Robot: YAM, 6 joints.
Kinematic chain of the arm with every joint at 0, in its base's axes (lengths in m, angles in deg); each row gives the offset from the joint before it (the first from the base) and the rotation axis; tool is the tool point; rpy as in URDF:
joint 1: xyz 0 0 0.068 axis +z
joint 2: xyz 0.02 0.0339 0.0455 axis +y
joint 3: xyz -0.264 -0.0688 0 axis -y
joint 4: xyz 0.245 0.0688 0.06 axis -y
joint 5: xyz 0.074 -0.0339 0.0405 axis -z
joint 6: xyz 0.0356 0 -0.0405 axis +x
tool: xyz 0 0 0 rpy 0 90 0
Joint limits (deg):
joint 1: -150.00..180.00
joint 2: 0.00..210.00
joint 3: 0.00..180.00
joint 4: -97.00..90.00
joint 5: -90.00..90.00
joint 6: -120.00..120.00
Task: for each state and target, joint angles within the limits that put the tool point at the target. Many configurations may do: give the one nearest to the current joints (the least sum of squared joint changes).
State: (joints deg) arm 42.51 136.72 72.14 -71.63 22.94 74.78
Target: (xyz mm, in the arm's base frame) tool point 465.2 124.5 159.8
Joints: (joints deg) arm 16.73 133.59 110.00 -49.60 24.39 74.78
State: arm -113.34 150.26 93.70 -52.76 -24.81 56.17
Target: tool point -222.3 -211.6 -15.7
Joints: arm -138.88 143.65 75.12 -63.40 -21.82 56.17
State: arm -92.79 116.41 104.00 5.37 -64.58 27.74
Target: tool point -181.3 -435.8 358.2
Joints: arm -116.48 114.59 103.84 5.25 -64.06 27.74
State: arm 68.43 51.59 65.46 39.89 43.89 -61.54
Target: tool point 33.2 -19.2 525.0
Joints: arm 92.74 30.79 65.70 42.48 64.92 -61.54
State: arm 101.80 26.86 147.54 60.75 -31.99 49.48
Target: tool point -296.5 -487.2 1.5
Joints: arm 60.31 0.00 175.27 47.97 -27.14 49.48
